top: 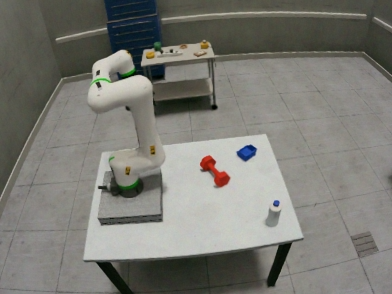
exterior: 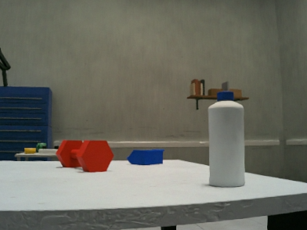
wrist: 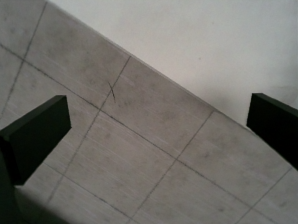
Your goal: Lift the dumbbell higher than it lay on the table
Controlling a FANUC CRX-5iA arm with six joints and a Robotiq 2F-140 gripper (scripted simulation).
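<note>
The red dumbbell is 39 cm ahead of my hand, 31 cm to the right of it and 25 cm below it. Also, from my hand: small blue bin 61 cm ahead, 27 cm below, 16 cm to the right.
</note>
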